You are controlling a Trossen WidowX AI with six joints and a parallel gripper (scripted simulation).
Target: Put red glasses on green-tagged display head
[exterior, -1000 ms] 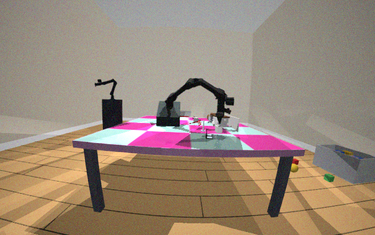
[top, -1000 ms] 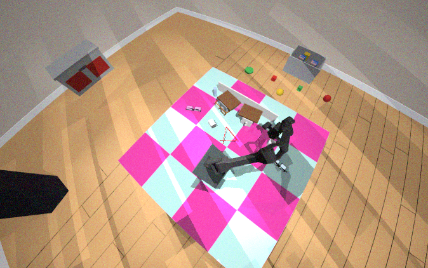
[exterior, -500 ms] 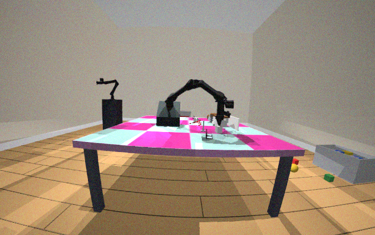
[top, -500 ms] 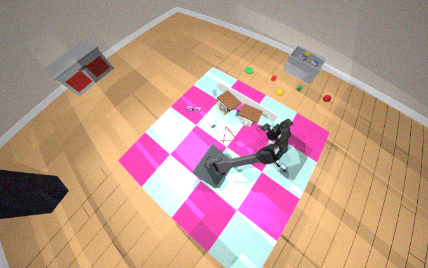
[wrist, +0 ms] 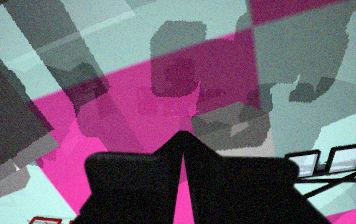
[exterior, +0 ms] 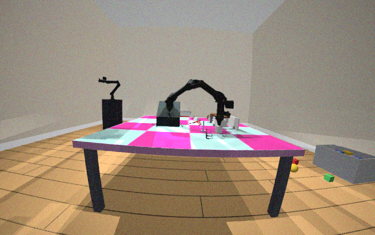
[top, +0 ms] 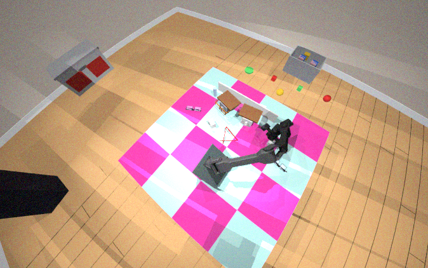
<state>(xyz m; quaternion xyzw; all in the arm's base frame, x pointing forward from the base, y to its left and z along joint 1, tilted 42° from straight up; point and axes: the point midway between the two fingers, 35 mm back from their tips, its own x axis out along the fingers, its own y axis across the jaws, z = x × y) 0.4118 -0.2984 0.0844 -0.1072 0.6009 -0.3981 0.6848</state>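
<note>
My gripper tip is 14 cm past the grey stand, 1 cm to the left of it and 1 cm above it. Round my gripper tip: grey panel (31 cm to the left, 22 cm ahead, 2 cm above).
</note>
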